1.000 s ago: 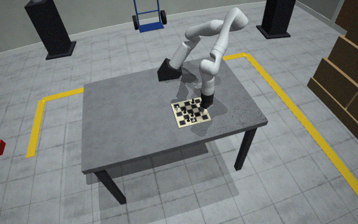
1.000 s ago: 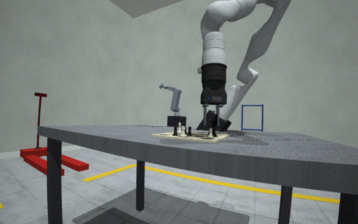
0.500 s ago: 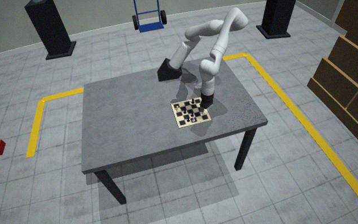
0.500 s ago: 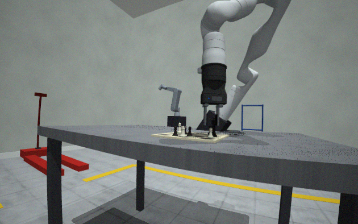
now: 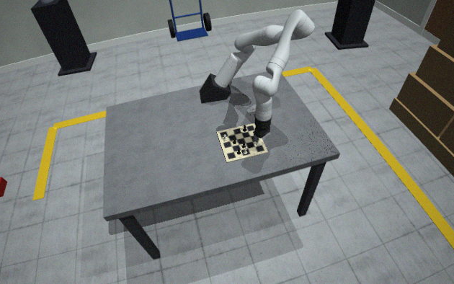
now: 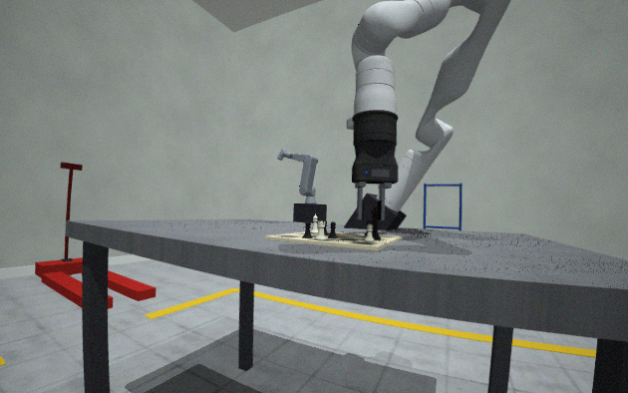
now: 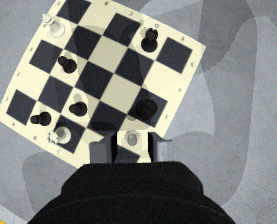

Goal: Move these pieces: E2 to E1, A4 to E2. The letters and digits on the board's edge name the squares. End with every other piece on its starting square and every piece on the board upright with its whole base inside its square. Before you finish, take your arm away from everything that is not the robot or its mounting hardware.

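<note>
Now: the white pawn 4 cm below my hand. From my hand the other things lie so: tall black piece: 4 cm behind, 1 cm to the right, 3 cm below; then chessboard: 3 cm behind, 8 cm to the right, 6 cm below.
</note>
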